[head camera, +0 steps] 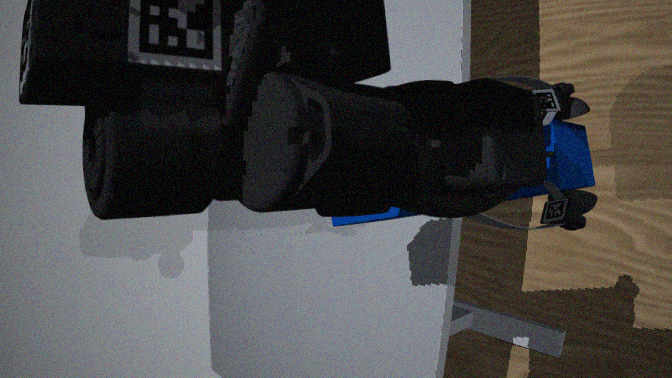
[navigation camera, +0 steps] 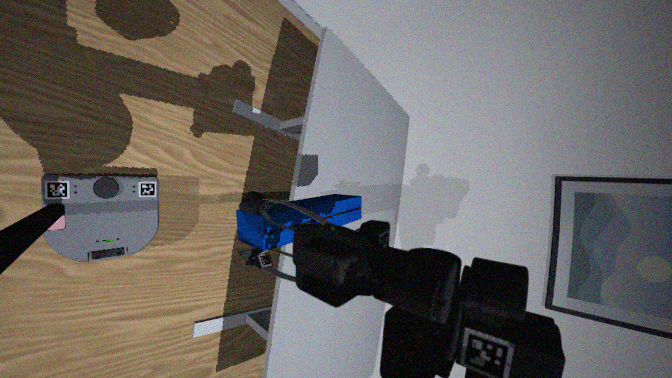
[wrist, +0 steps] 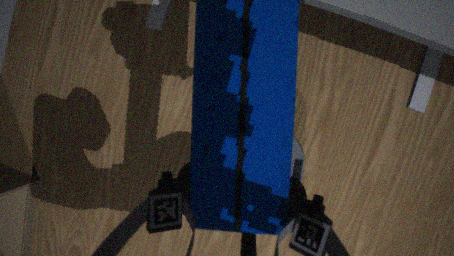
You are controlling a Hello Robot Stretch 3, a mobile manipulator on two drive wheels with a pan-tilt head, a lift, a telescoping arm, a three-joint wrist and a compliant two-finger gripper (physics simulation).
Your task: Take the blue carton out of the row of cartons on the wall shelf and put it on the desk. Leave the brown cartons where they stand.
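Seen in the pictures: gripper, fingertip midpoint: [head camera: 577,156] [navigation camera: 246,226]; robot's base at its link origin: [navigation camera: 106,187].
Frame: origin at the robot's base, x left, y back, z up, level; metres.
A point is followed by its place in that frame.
The blue carton [head camera: 575,156] @[x -0.168, y 0.020, z 0.934 m] [navigation camera: 250,227] @[x -0.168, y 0.017, z 0.938 m] [wrist: 270,100] is between the two fingertips of my gripper [head camera: 582,157] @[x -0.174, y 0.020, z 0.914 m] [navigation camera: 253,230] @[x -0.174, y 0.020, z 0.914 m] [wrist: 240,188] @[x -0.174, y 0.020, z 0.914 m], which is shut on its near end. In the navigation view the carton lies lengthwise across the front edge of the grey-white desk [head camera: 325,300] @[x -0.736, y -0.185, z 0.721 m] [navigation camera: 350,125] @[x -0.695, y -0.276, z 0.721 m] [wrist: 400,15]. Its far end is over the top and its gripped end is out past the edge. I cannot tell whether it touches the top. The wrist and gripper body hide much of it in the head view. The wall shelf and brown cartons do not show.
Desk supports [head camera: 520,332] [navigation camera: 215,325] [wrist: 422,92] reach out below the desk's front edge. My wheeled base [navigation camera: 107,220] @[x -0.001, y 0.114, z 0.160 m] stands on the wooden floor [navigation camera: 165,300] @[x -0.203, y 0.559, z 0.001 m]. A framed picture [navigation camera: 620,250] @[x -1.185, y 0.156, z 1.629 m] hangs on the wall [navigation camera: 475,100] @[x -1.323, y -0.515, z 1.079 m] behind the desk. Dark shadows of the arm fall on floor and wall.
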